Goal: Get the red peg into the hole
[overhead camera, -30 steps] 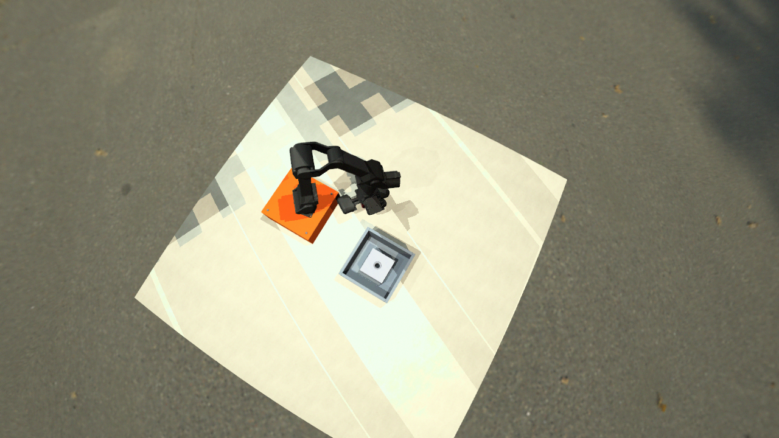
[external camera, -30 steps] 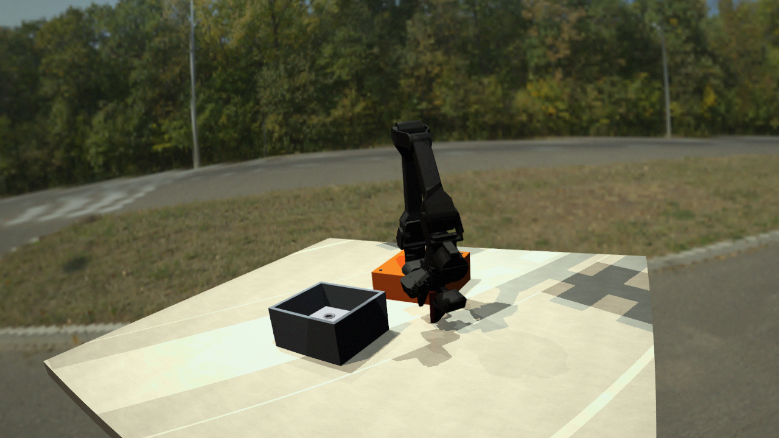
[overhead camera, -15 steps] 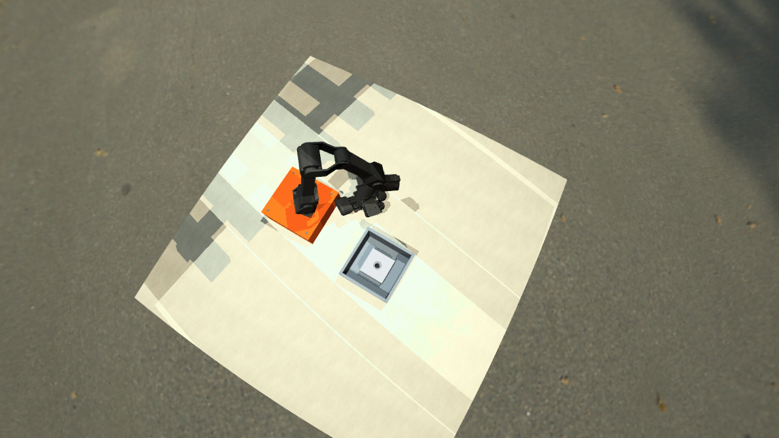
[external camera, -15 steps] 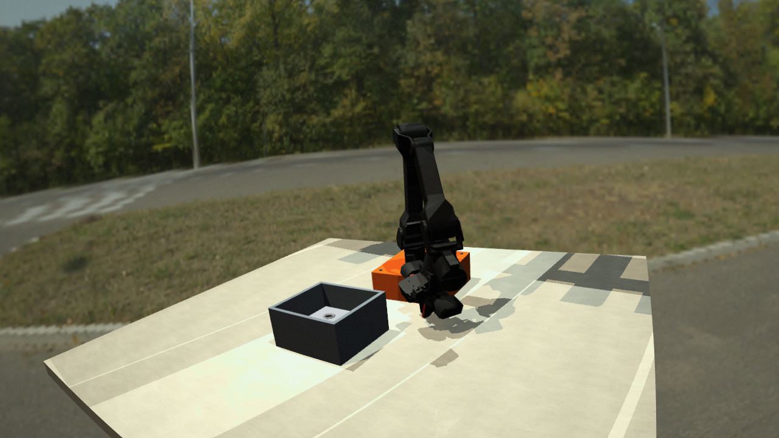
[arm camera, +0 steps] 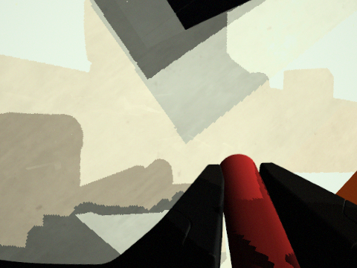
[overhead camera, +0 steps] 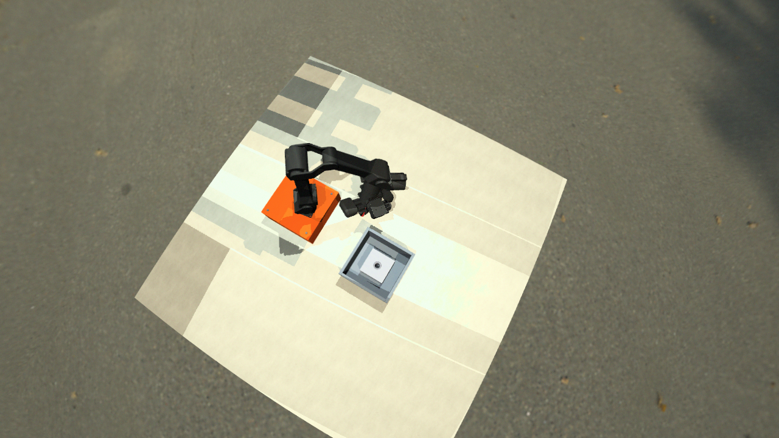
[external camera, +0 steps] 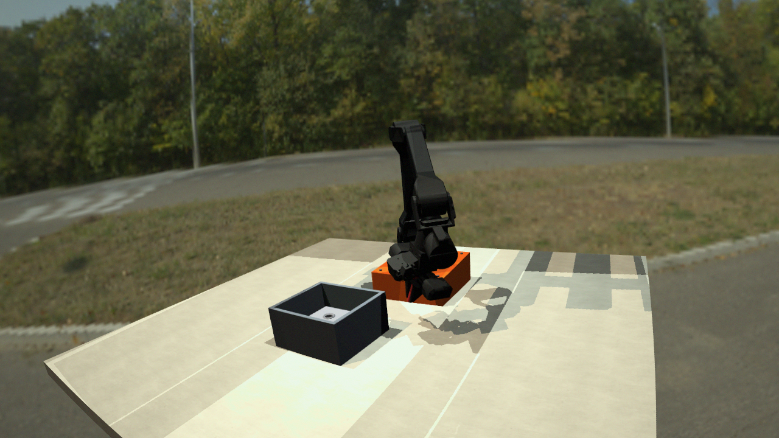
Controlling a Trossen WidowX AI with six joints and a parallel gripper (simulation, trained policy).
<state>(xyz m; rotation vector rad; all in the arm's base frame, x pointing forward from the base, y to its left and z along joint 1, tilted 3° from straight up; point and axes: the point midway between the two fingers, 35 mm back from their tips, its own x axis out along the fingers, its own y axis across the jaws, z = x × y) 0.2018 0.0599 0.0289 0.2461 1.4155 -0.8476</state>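
Right now my gripper tip is 11 cm short of the grey plate, 15 cm to the left of it and 2 cm above it. Round my gripper tip: red peg: 1 cm to the left, 3 cm above; dark box: 11 cm ahead, 15 cm to the right, 4 cm below.
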